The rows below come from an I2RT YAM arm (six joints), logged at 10 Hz.
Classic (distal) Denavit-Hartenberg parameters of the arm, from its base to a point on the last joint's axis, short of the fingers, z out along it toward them. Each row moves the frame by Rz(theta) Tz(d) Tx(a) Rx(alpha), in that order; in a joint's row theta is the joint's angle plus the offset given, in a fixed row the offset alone. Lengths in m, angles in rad.
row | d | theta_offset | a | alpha
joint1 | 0.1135 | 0 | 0.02 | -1.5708
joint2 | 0 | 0 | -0.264 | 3.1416
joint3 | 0 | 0.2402 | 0.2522 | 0
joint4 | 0 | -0.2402 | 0.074 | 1.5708
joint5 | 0 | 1.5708 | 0 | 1.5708
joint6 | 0.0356 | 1.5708 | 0 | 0
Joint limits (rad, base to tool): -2.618..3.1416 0..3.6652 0..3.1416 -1.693..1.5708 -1.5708..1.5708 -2.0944..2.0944
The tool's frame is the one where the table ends.
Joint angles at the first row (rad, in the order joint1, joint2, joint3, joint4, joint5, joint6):
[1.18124 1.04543 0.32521 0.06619 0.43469 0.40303]
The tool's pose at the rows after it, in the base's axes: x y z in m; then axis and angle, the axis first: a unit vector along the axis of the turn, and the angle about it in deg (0 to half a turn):
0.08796 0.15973 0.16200 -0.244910 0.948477 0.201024 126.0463
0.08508 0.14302 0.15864 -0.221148 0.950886 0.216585 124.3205
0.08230 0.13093 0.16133 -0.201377 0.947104 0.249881 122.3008
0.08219 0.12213 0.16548 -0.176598 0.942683 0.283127 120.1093
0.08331 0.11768 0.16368 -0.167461 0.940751 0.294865 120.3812
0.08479 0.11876 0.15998 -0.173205 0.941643 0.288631 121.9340
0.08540 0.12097 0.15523 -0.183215 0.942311 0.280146 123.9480
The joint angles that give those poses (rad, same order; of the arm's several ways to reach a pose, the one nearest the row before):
[1.15036 0.94473 0.27980 0.04750 0.43814 0.41601]
[1.12482 0.82838 0.21535 0.04100 0.43701 0.42670]
[1.10303 0.70400 0.17453 0.02916 0.41714 0.43431]
[1.07172 0.60557 0.14897 0.03068 0.39537 0.44459]
[1.04202 0.57245 0.13333 0.02693 0.36070 0.45225]
[1.03171 0.60258 0.13295 0.02997 0.33780 0.45224]
[1.03132 0.64338 0.13371 0.03264 0.31796 0.45262]

